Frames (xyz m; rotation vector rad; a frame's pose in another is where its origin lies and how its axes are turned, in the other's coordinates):
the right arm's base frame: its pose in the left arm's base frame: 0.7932 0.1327 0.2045 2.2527 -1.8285 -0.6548
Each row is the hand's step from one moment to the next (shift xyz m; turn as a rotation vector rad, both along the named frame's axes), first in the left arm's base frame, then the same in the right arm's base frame.
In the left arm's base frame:
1: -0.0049 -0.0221 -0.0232 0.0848 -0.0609 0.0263
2: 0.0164 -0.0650 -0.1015 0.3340 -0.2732 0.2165
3: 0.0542 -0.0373 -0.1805 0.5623 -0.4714 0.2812
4: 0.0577 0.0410 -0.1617 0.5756 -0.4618 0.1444
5: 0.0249 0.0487 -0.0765 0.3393 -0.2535 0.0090
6: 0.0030 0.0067 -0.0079 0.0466 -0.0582 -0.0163
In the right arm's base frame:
1: 0.0258 0.0004 0.0196 0.0655 -0.0506 -0.0689
2: 0.0882 -0.0393 0.0739 0.2643 -0.1468 -0.3764
3: 0.0855 -0.1106 0.1318 0.4750 -0.2773 -0.5612
4: 0.0064 -0.1247 0.1247 0.4991 -0.3454 -0.4439
5: -0.0255 -0.0638 0.0642 0.2936 -0.2381 -0.1913
6: -0.0042 -0.0074 0.0067 0.0668 -0.0341 -0.0140

